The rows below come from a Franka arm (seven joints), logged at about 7 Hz.
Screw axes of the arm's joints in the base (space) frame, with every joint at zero. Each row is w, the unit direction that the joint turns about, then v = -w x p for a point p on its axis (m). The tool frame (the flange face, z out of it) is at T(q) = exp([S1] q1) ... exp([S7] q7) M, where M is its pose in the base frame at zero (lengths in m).
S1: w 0 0 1 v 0.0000 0.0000 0.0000
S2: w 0 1 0 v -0.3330 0.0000 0.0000
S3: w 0 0 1 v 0.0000 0.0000 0.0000
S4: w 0 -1 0 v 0.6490 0.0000 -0.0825
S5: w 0 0 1 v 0.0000 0.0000 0.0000
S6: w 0 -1 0 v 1.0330 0.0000 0.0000
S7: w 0 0 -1 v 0.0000 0.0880 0.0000
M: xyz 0.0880 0.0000 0.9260 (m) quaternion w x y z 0 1 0 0
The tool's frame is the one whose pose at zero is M.
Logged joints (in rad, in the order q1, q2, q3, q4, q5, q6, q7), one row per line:
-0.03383 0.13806 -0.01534 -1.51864 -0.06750 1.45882 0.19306
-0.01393 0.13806 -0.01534 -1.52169 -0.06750 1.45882 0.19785
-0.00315 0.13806 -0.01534 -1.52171 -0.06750 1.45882 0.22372
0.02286 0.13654 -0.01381 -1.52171 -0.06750 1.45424 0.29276
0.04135 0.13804 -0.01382 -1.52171 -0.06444 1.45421 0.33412
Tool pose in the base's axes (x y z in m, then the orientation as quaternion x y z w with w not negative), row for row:
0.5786 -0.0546 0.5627 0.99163 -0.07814 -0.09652 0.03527
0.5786 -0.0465 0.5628 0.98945 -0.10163 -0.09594 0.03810
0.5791 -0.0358 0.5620 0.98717 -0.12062 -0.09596 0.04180
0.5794 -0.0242 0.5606 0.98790 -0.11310 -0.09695 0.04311
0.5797 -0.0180 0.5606 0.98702 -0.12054 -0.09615 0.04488
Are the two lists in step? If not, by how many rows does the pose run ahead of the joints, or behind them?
The pose runs 2 rows behind the joints: the pose in row i belongs to the joints in row i - 2.
